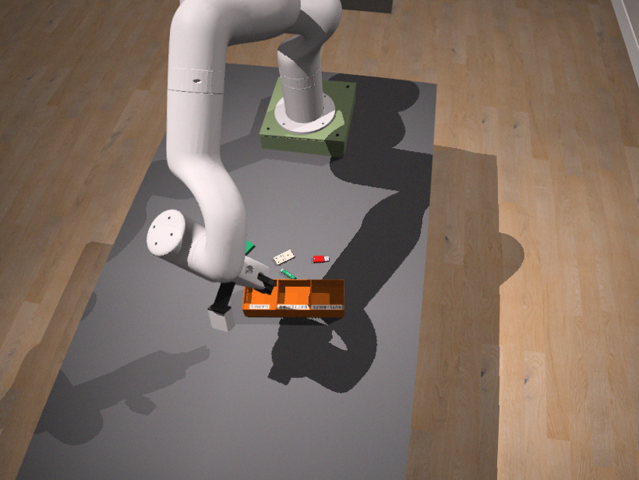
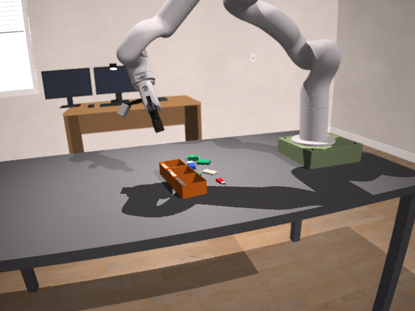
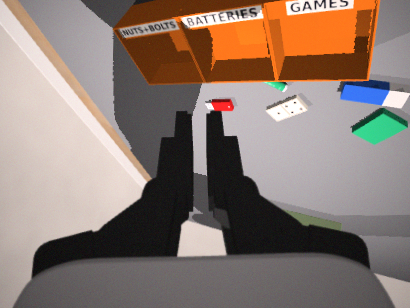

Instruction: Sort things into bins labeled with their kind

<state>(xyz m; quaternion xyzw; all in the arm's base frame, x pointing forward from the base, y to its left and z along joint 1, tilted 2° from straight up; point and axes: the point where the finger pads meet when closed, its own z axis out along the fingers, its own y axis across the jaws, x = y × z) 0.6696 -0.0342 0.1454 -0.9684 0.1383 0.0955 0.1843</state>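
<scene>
Right now the orange three-part bin is 6 cm behind my hand, 5 cm to the left of it and 18 cm below it. The rest, counted from my hand: eraser 15 cm behind, 10 cm to the right, 20 cm below; then white domino 18 cm behind, 1 cm to the left, 20 cm below; then green cylindrical battery 13 cm behind, 3 cm to the left, 20 cm below.
</scene>
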